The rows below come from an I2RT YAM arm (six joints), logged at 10 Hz.
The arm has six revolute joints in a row. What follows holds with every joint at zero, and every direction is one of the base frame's. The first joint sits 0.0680 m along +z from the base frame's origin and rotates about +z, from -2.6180 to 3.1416 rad. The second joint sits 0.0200 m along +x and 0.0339 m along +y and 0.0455 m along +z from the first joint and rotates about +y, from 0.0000 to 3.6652 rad. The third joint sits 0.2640 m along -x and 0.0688 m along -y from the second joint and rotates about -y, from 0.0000 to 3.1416 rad. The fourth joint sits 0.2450 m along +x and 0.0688 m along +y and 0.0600 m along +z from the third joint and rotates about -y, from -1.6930 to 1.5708 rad. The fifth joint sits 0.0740 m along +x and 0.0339 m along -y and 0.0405 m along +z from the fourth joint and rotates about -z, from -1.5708 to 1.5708 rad. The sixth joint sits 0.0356 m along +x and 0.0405 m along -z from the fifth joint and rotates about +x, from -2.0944 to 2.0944 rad. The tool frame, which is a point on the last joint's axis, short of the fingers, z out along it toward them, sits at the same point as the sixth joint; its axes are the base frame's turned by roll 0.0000, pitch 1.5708 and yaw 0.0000 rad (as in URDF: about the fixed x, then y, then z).
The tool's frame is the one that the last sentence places.
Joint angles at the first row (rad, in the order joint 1, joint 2, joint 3, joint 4, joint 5, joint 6):
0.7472, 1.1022, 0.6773, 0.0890, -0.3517, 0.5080
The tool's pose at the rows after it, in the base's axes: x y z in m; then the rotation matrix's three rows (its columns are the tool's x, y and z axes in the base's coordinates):
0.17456 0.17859 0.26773; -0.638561 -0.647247 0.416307; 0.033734 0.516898 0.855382; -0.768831 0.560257 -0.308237
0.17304 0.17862 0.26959; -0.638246 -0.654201 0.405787; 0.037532 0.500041 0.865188; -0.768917 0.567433 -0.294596
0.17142 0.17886 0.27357; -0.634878 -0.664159 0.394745; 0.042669 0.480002 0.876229; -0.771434 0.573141 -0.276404
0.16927 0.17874 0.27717; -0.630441 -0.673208 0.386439; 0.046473 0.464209 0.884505; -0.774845 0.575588 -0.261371
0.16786 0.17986 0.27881; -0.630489 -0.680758 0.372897; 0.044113 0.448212 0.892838; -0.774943 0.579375 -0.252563
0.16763 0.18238 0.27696; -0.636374 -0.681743 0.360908; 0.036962 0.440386 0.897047; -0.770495 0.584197 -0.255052
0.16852 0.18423 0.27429; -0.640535 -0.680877 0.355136; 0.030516 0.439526 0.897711; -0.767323 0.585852 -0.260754
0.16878 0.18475 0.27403; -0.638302 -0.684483 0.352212; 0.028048 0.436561 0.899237; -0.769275 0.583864 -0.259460
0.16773 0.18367 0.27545; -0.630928 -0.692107 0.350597; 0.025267 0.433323 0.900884; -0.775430 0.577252 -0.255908
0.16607 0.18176 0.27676; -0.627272 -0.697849 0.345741; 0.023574 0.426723 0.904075; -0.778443 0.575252 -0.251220
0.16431 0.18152 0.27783; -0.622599 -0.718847 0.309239; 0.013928 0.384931 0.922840; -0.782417 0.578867 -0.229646
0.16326 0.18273 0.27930; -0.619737 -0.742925 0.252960; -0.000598 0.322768 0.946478; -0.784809 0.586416 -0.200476
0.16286 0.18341 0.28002; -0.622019 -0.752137 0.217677; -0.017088 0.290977 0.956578; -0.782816 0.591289 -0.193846
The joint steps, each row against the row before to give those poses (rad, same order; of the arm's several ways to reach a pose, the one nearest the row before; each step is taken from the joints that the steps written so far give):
0.0005, -0.0038, -0.0008, -0.0016, 0.0004, 0.0027
0.0025, -0.0069, -0.0019, 0.0088, -0.0129, 0.0073
0.0034, -0.0083, 0.0039, 0.0066, -0.0136, 0.0066
0.0045, -0.0107, 0.0024, 0.0027, -0.0083, 0.0040
0.0058, -0.0019, 0.0020, 0.0048, -0.0111, 0.0037
0.0073, 0.0099, -0.0012, 0.0076, -0.0053, 0.0039
0.0025, 0.0118, -0.0020, 0.0071, -0.0025, -0.0002
0.0004, 0.0030, 0.0000, 0.0041, -0.0030, -0.0032
-0.0006, -0.0083, -0.0001, -0.0046, -0.0031, -0.0085
-0.0019, -0.0127, -0.0030, -0.0054, -0.0080, -0.0038
-0.0015, -0.0055, -0.0069, 0.0204, -0.0445, -0.0018
-0.0019, 0.0034, -0.0039, 0.0325, -0.0657, 0.0030
-0.0017, 0.0035, 0.0030, 0.0029, -0.0389, -0.0013

